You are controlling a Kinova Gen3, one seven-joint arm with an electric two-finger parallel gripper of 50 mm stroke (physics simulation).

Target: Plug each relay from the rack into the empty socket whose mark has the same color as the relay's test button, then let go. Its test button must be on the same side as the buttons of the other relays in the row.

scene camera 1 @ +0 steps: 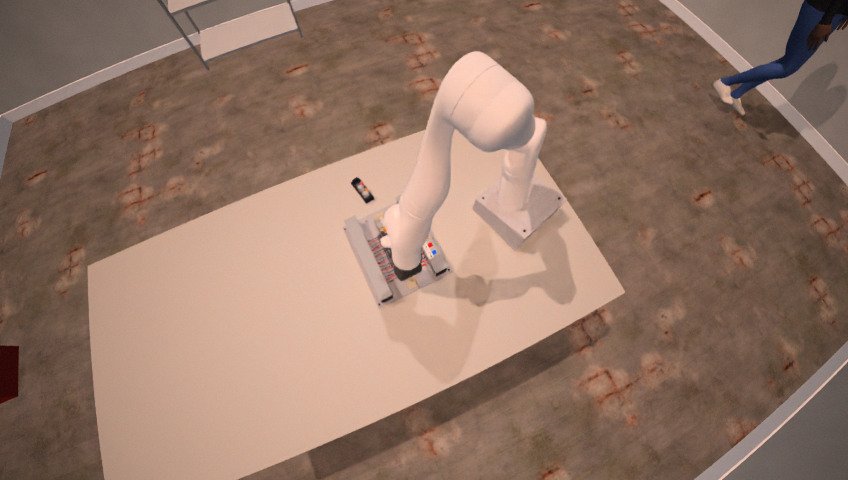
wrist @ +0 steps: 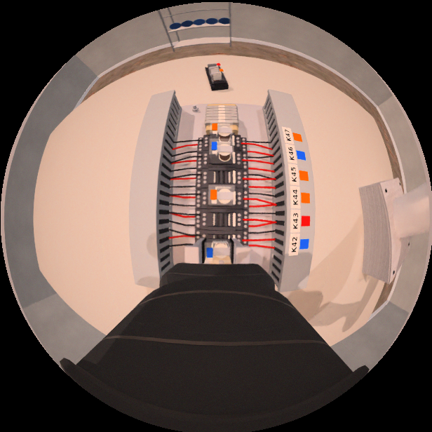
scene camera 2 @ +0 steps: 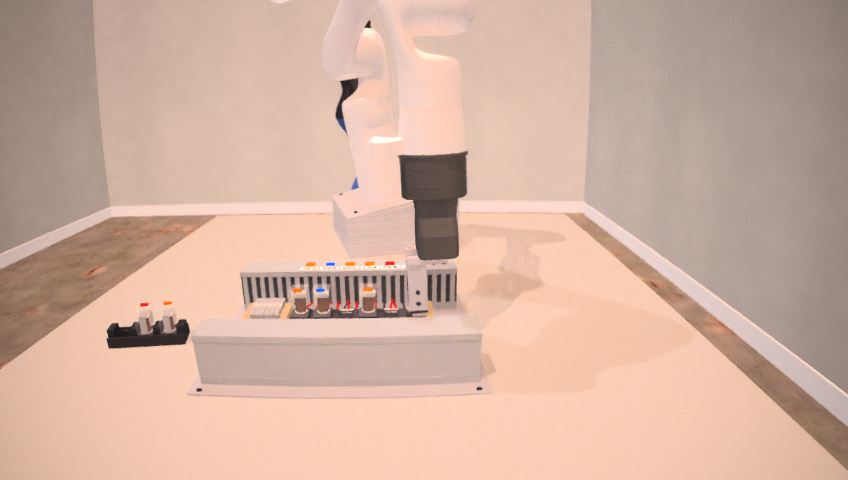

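Where they show: gripper, fingertip midpoint: [scene camera 2: 417,304]; arm's base, origin of the base link: [scene camera 1: 511,200] [scene camera 2: 385,196].
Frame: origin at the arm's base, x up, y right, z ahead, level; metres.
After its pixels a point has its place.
My gripper [wrist: 217,246] [scene camera 2: 418,306] {y -0.081, x -0.047, z 0.409 m} is shut on a relay with a blue test button [wrist: 220,250], down at the K42 socket with the blue mark [wrist: 304,244]; its pins are hidden. Its button is on the left in the wrist view, like those of the seated relays: K47 orange [scene camera 2: 299,302] {y 0.059, x -0.038, z 0.432 m}, K46 blue [scene camera 2: 322,302] {y 0.032, x -0.039, z 0.430 m} and K44 orange [scene camera 2: 368,301] {y -0.023, x -0.038, z 0.424 m} [wrist: 224,195]. Sockets K45 [wrist: 225,177], with the orange mark [wrist: 303,175], and K43 [wrist: 224,220], with the red mark [wrist: 305,221], are empty. The black rack [scene camera 2: 146,341] {y 0.263, x -0.087, z 0.469 m} [wrist: 220,87] holds a red-button relay [scene camera 2: 145,321] {y 0.261, x -0.060, z 0.464 m} and an orange-button relay [scene camera 2: 169,320] {y 0.230, x -0.061, z 0.455 m}.
Grey slotted wire ducts [wrist: 150,200] [scene camera 2: 339,356] {y -0.006, x -0.054, z 0.529 m} run along both sides of the socket row. Pale terminal blocks [wrist: 221,114] [scene camera 2: 267,307] {y 0.102, x -0.047, z 0.431 m} stand at the K47 end. The arm's base [scene camera 1: 517,211] {y -0.047, x 0.009, z 0.004 m} [wrist: 381,230] stands beyond the marked duct. A person [scene camera 1: 785,53] is beyond the table.
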